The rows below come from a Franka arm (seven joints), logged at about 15 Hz.
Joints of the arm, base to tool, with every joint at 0 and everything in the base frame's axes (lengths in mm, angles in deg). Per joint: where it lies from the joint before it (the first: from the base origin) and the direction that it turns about. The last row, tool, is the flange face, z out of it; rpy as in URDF.
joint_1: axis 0 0 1 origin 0 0 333
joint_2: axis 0 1 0 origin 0 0 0
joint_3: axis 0 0 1 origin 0 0 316
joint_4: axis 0 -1 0 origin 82.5 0 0
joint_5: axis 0 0 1 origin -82.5 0 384
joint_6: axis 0 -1 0 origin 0 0 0
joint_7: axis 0 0 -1 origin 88 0 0
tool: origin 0 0 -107 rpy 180 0 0
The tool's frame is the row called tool.
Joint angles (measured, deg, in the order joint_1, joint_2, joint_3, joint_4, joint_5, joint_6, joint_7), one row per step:
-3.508 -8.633 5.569 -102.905 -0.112 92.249 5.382
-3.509 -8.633 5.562 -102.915 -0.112 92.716 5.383
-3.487 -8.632 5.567 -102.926 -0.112 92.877 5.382
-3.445 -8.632 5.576 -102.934 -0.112 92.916 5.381
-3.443 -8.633 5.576 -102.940 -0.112 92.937 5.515
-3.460 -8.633 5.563 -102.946 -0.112 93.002 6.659
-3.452 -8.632 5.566 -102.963 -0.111 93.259 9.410
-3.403 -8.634 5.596 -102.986 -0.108 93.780 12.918
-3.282 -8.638 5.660 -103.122 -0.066 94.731 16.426
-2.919 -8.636 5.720 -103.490 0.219 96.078 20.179
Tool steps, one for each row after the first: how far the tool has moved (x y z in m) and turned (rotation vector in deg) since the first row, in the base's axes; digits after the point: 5 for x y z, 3 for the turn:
0.00089 -0.00003 0.00061 0.017 -0.457 -0.001
0.00118 0.00022 0.00075 0.022 -0.606 0.029
0.00122 0.00068 0.00074 0.022 -0.636 0.082
0.00125 0.00070 0.00073 0.018 -0.655 -0.050
0.00138 0.00043 0.00078 -0.011 -0.734 -1.222
0.00185 0.00055 0.00101 -0.074 -1.020 -3.957
0.00278 0.00133 0.00162 -0.119 -1.578 -7.378
0.00433 0.00316 0.00197 -0.055 -2.444 -10.692
0.00626 0.00754 0.00096 0.333 -3.420 -14.042

